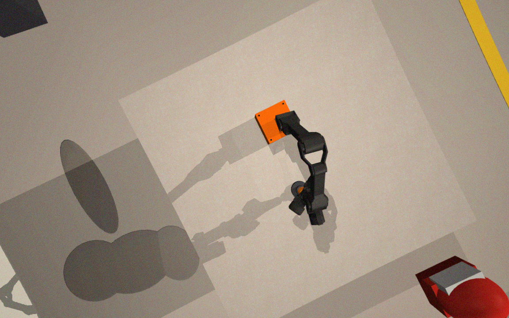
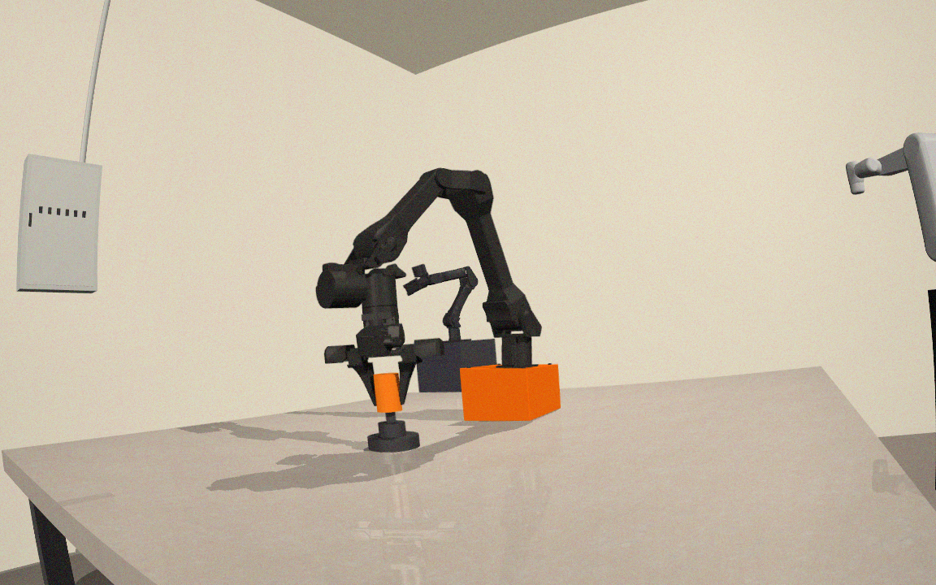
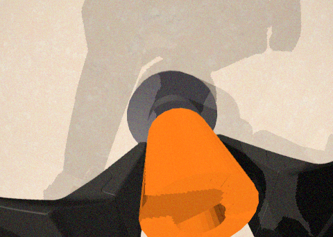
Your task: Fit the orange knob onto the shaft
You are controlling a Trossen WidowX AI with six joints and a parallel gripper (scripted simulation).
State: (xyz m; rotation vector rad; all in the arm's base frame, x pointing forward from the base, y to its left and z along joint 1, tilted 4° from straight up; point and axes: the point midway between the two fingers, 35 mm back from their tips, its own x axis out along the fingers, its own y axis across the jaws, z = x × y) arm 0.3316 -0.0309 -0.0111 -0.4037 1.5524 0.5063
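The orange knob lies 2 cm above my gripper tip. The rest, counted from my gripper tip: dark round pedestal 4 cm below.
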